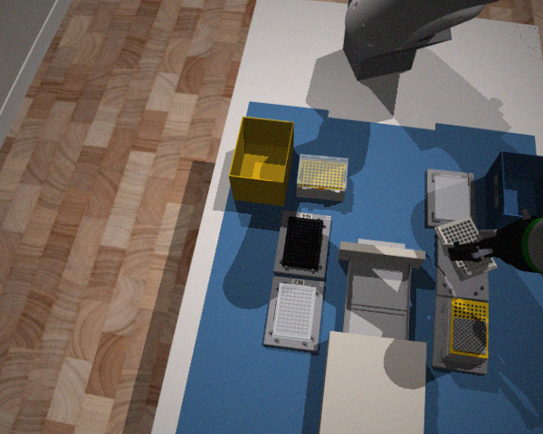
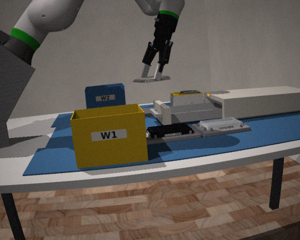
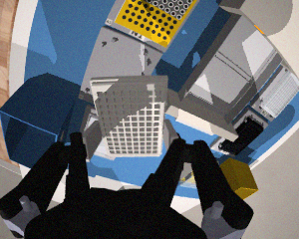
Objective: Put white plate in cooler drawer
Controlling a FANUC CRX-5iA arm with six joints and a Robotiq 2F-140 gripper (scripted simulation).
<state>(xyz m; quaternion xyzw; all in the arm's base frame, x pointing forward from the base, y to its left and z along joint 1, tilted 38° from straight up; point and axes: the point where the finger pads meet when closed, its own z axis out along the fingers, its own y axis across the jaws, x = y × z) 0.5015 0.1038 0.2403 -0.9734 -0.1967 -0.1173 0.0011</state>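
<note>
The cooler drawer is 100 mm ahead of my hand, 160 mm to the right of it and 140 mm below it. From my hand the other things lie so: lid (190 mm behind, 150 mm below); blue bin W2 (200 mm behind, 160 mm to the left, 130 mm below); yellow rack (150 mm ahead, 30 mm to the left, 110 mm below).
</note>
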